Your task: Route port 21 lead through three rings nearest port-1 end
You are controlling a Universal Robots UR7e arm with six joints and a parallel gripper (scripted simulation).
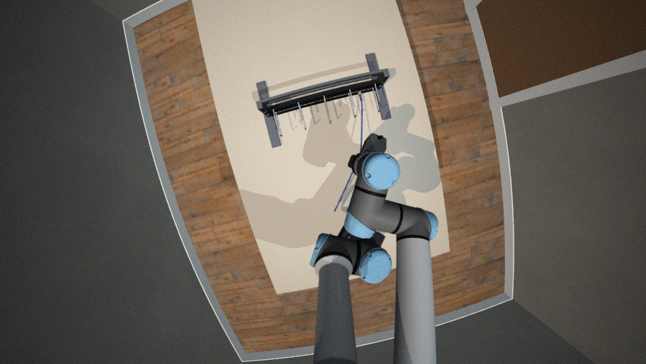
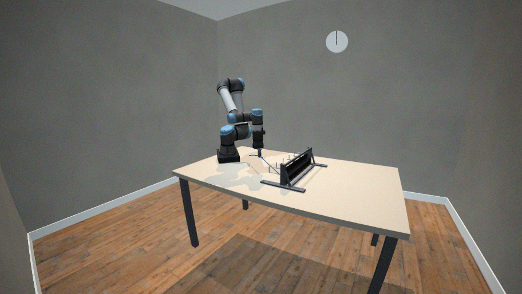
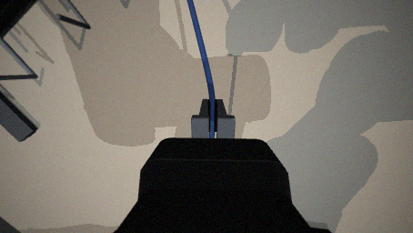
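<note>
My gripper is now 27 cm short of the patch panel, 9 cm to the right of it and 5 cm above it.
</note>
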